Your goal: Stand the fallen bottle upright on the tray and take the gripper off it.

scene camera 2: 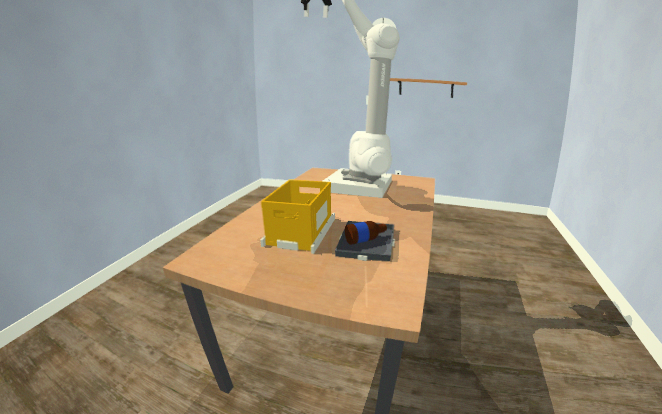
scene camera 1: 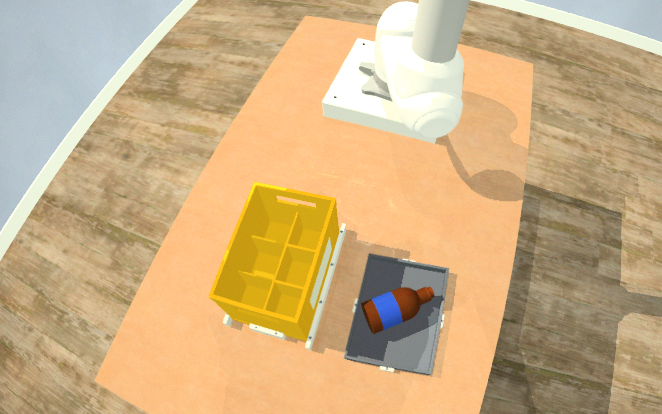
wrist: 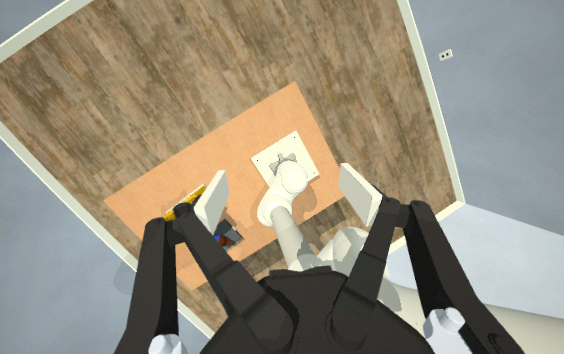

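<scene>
A brown bottle with a blue label lies on its side, slantwise, in the shallow dark grey tray. In scene camera 1 its base points left and its neck points right and slightly up. My gripper is open and empty. It is high above the table and well away from the bottle, at the top edge of scene camera 2. It does not show in scene camera 1. In the wrist view the left finger partly hides the tray's surroundings.
A yellow crate with compartments stands left of the tray, with a white rail between them. The arm's white base plate is at the back of the wooden table.
</scene>
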